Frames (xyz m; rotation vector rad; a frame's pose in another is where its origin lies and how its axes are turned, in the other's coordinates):
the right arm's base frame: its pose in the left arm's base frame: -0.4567 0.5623 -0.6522 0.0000 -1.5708 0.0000
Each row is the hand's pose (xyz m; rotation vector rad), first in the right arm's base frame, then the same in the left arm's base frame.
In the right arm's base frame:
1: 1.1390 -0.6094 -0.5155 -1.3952 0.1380 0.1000
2: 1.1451 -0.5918 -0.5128 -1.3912 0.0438 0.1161
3: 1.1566 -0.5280 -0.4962 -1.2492 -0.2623 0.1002
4: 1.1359 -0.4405 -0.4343 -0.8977 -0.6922 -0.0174
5: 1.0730 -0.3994 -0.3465 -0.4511 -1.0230 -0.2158
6: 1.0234 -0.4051 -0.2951 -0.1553 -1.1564 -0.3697
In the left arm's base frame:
1: 0.0588 -0.0471 0.4868 -1.1343 -1.1542 -0.9826
2: 0.0561 -0.0295 0.4929 -1.1585 -1.2451 -0.9800
3: 0.0395 0.0343 0.5044 -1.0858 -1.5943 -0.9245
4: -0.0224 0.1218 0.4837 -0.7583 -2.1306 -0.7883
5: -0.1102 0.1629 0.4208 -0.2141 -2.5499 -0.6069
6: -0.1616 0.1572 0.3712 0.1995 -2.6980 -0.4884

